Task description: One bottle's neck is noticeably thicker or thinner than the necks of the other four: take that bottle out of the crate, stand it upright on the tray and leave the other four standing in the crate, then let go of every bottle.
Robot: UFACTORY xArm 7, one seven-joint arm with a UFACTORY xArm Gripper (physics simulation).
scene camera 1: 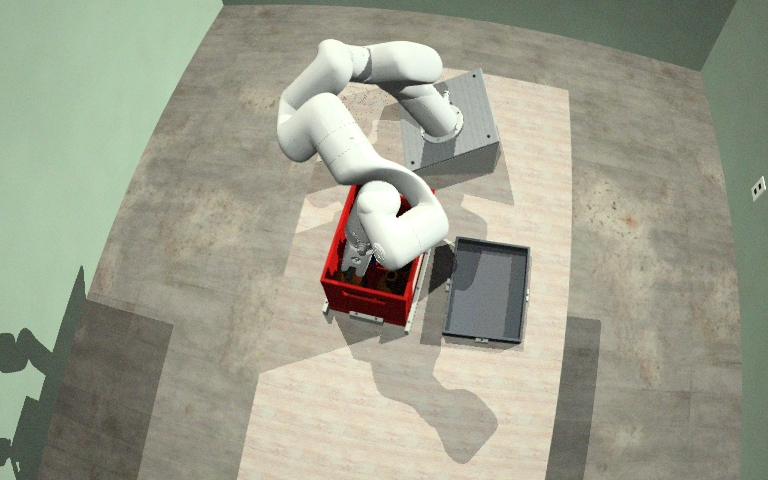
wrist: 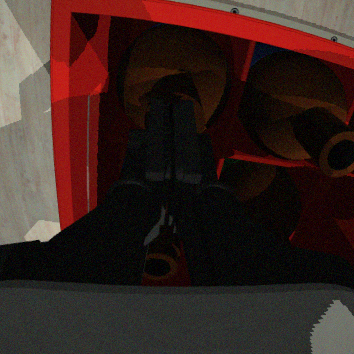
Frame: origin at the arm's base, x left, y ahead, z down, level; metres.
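Seen in the pictures: gripper, fingertip midpoint: (scene camera 1: 348,268) (wrist: 167,127); arm's base, link origin: (scene camera 1: 442,124).
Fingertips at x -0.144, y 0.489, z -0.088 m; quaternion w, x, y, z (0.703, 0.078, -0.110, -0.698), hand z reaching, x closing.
Observation:
Offsets run from my fingertips to a thing's top centre. "spot": to the spot under its first point.
The red crate @(dx +0.051, dy -0.088, dz -0.009 m) (scene camera 1: 368,305) (wrist: 61,150) stands below the arm with brown bottles in it. My gripper (scene camera 1: 353,272) (wrist: 167,127) is shut with its fingers together and nothing between them, pointing down inside the crate. In the wrist view the fingertips overlap one bottle @(dx -0.001, dy -0.003, dz +0.003 m) (wrist: 175,50) near the crate corner and hide its neck. A second bottle (scene camera 1: 390,280) (wrist: 290,85) stands beside it, its mouth visible at the right. A third bottle @(dx +0.093, dy -0.082, dz +0.003 m) (wrist: 275,192) is partly behind the right finger. Another bottle's mouth @(dx +0.093, dy +0.000, dz +0.003 m) (wrist: 160,266) shows between the finger linkages. Neck widths cannot be compared. The grey tray @(spot: dx +0.317, dy -0.039, dz +0.161 m) (scene camera 1: 487,300) holds no bottle.
The tray lies to the right of the crate in the scene view, with a gap between them. Pale brackets @(spot: dx +0.045, dy +0.060, dz +0.137 m) (scene camera 1: 367,318) line the crate's foot. The crate's walls rise close around the gripper. The arm's grey base block (scene camera 1: 458,161) stands behind the crate.

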